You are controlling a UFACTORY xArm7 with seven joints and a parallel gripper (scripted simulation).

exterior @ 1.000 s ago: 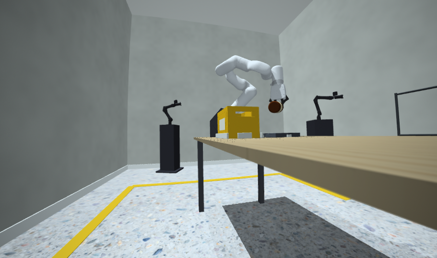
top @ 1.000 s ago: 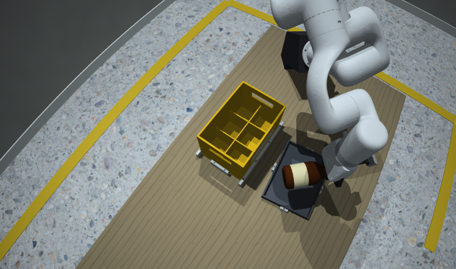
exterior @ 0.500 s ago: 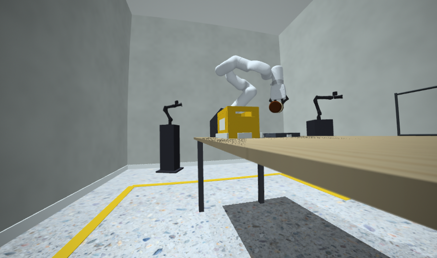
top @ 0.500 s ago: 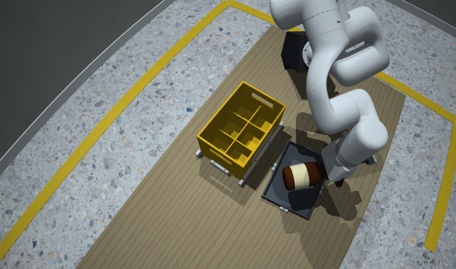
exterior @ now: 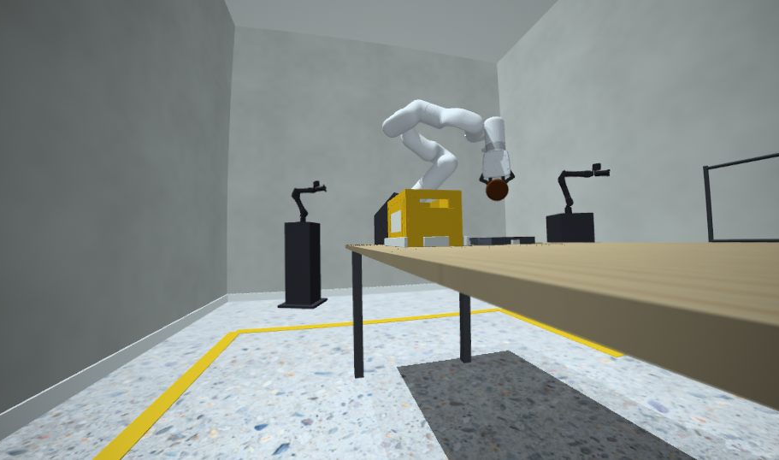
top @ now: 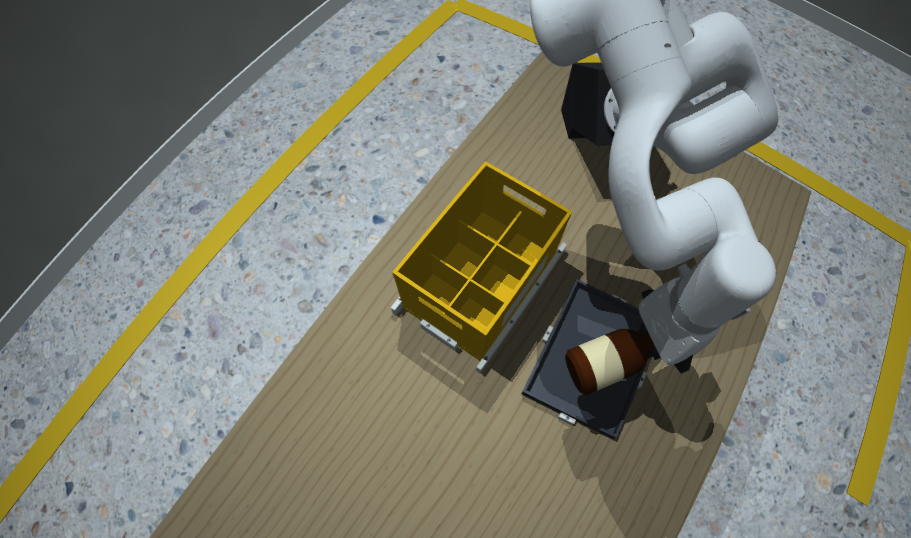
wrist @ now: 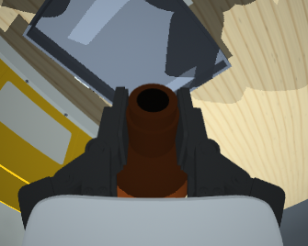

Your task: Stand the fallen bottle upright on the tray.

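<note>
The brown bottle lies 5 cm ahead of my hand, 2 cm to the right of it and 1 cm below it. Round my hand: dark grey tray 19 cm below, 4 cm to the right, 2 cm ahead; yellow crate 30 cm to the right, 12 cm below, 10 cm ahead.
</note>
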